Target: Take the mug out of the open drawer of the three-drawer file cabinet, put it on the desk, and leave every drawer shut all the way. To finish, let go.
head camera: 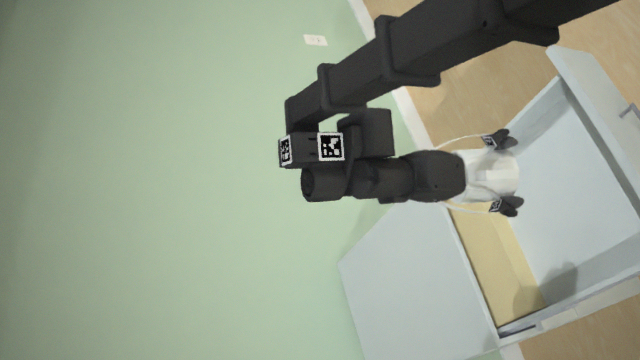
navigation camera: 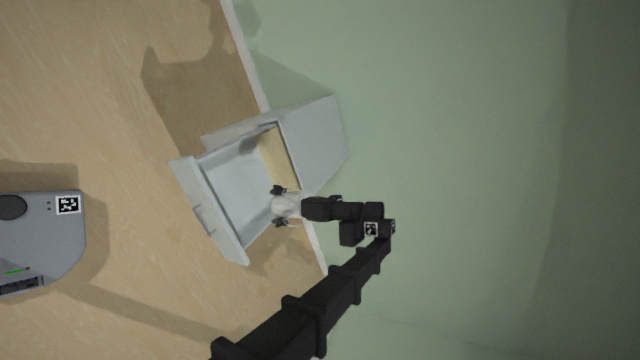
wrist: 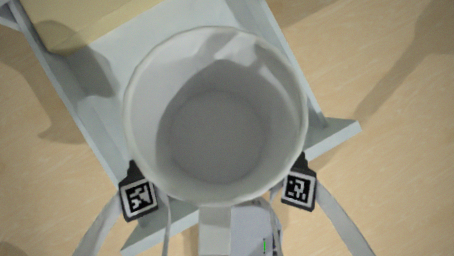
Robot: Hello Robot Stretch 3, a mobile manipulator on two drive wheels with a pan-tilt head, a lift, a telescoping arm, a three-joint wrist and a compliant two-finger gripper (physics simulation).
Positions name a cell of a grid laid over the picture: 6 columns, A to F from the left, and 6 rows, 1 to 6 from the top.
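Observation:
I can see my own gripper (head camera: E3), which also appears at (navigation camera: C4) and at (wrist: C4). And there is a white mug (head camera: E3), which I find again in the wrist view, the mug (wrist: C3).

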